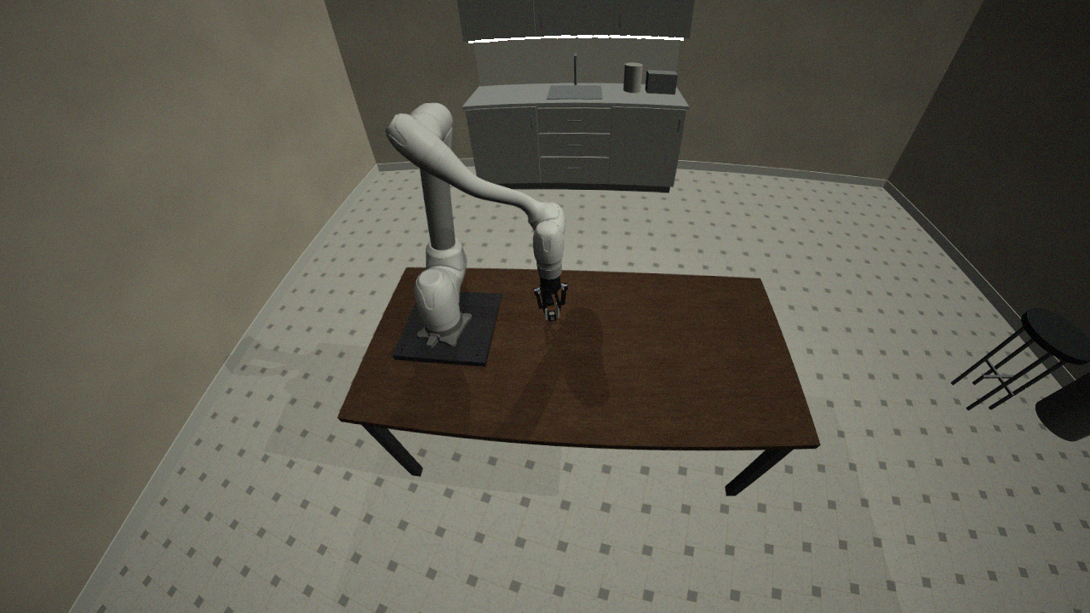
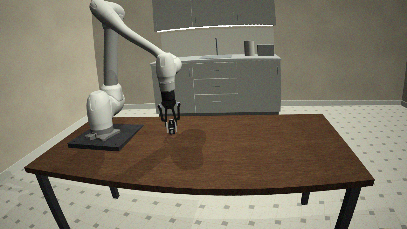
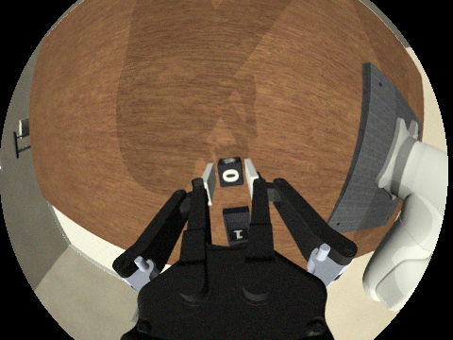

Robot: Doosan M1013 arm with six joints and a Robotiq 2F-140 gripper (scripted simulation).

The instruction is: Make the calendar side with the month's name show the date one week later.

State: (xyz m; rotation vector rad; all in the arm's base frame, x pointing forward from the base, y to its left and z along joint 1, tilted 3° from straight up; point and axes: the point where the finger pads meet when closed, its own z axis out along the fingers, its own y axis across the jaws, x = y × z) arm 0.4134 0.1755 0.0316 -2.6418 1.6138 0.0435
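The dark tray is 10 cm to the left of my hand, 5 cm behind it and 3 cm below it.
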